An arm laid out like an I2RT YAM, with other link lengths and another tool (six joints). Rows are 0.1 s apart.
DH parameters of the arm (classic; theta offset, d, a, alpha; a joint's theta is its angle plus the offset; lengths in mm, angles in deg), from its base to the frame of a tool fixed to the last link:
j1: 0 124.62 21.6 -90
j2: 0 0 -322.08 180
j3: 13.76 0 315.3 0
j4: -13.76 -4.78 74 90
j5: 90 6.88 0 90
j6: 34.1 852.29 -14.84 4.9
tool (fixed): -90 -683.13 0 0
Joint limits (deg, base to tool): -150..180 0..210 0..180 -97..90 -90..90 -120..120
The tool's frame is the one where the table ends.
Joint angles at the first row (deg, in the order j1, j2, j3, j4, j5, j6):
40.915 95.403 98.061 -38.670 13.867 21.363
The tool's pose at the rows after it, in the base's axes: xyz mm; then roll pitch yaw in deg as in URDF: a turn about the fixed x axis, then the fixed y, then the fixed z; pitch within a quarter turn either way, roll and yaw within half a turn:
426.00 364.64 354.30 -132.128 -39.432 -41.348
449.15 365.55 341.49 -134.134 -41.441 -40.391
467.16 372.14 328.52 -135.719 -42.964 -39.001
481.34 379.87 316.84 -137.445 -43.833 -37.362
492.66 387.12 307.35 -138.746 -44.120 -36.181
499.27 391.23 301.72 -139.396 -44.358 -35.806
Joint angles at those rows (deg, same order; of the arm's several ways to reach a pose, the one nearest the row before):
38.412 98.288 99.903 -37.418 12.795 19.198
37.399 101.921 102.493 -36.959 13.590 16.912
37.090 105.405 104.884 -36.225 14.123 15.076
37.001 108.790 107.698 -36.328 14.390 13.784
36.958 111.757 110.436 -36.758 14.465 13.142
36.994 113.437 111.960 -36.921 14.781 12.921

